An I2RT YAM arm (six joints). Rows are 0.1 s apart.
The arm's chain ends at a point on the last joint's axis. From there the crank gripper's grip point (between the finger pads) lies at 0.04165 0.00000 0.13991 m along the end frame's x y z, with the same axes.
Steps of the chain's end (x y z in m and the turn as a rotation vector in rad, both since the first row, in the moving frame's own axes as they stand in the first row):
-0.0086 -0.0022 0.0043 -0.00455 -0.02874 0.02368
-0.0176 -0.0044 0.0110 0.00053 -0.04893 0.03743
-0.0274 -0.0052 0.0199 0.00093 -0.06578 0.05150
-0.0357 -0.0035 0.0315 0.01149 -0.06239 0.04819
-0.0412 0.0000 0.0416 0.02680 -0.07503 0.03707
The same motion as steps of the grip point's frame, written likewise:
-0.0127 -0.0006 0.0054 -0.00455 -0.02874 0.02368
-0.0245 -0.0030 0.0129 0.00053 -0.04893 0.03743
-0.0367 -0.0034 0.0223 0.00093 -0.06578 0.05150
-0.0445 -0.0033 0.0338 0.01149 -0.06239 0.04819
-0.0518 -0.0024 0.0443 0.02680 -0.07503 0.03707

